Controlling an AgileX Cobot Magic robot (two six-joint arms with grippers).
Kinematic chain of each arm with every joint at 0, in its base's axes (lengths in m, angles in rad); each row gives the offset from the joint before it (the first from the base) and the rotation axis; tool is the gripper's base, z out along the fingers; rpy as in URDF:
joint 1: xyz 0 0 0.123 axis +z
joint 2: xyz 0 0 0 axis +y
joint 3: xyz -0.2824 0 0.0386 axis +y
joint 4: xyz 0.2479 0 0.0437 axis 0.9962 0 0.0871
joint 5: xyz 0 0 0 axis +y
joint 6: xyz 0.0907 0 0.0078 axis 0.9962 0 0.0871
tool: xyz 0 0 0 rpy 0 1.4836 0
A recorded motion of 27 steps. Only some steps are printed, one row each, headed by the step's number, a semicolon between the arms.
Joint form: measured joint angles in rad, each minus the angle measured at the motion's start. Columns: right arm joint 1, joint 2, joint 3, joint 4, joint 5, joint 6; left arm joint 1, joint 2, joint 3, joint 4, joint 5, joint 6.
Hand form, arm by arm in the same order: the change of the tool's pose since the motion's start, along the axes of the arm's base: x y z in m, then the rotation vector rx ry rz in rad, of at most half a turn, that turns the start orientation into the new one. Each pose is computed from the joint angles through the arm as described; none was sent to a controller.
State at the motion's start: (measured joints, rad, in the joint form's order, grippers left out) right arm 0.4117 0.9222 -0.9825 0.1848 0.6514 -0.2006; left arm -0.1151 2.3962 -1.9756 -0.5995 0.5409 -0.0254
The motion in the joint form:
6: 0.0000 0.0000 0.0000 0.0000 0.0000 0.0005; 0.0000 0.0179 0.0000 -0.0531 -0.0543 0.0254
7: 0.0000 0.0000 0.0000 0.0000 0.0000 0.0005; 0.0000 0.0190 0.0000 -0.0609 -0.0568 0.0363
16: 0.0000 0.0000 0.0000 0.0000 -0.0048 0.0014; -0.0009 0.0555 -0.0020 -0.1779 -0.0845 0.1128
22: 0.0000 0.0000 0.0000 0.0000 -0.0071 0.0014; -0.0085 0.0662 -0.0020 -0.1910 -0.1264 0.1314
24: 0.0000 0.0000 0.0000 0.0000 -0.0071 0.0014; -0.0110 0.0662 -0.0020 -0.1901 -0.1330 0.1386
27: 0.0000 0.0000 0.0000 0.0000 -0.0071 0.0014; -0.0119 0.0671 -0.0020 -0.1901 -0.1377 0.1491
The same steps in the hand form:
6: 0.0000 0.0000 0.0000 0.0004 0.0002 -0.0002; 0.0046 0.0001 -0.0059 -0.0256 -0.0307 0.0308
7: 0.0000 0.0000 0.0000 0.0004 0.0002 -0.0002; 0.0049 -0.0001 -0.0062 -0.0253 -0.0347 0.0278
16: 0.0002 0.0000 0.0004 0.0031 -0.0036 -0.0015; 0.0085 -0.0032 -0.0214 -0.0742 -0.0377 0.0380
22: 0.0003 0.0000 0.0006 0.0040 -0.0057 -0.0019; 0.0108 -0.0056 -0.0253 -0.0648 -0.0642 0.0500
24: 0.0003 0.0000 0.0006 0.0040 -0.0057 -0.0019; 0.0110 -0.0066 -0.0250 -0.0581 -0.0719 0.0466
27: 0.0003 0.0000 0.0006 0.0040 -0.0057 -0.0019; 0.0112 -0.0068 -0.0253 -0.0501 -0.0784 0.0419

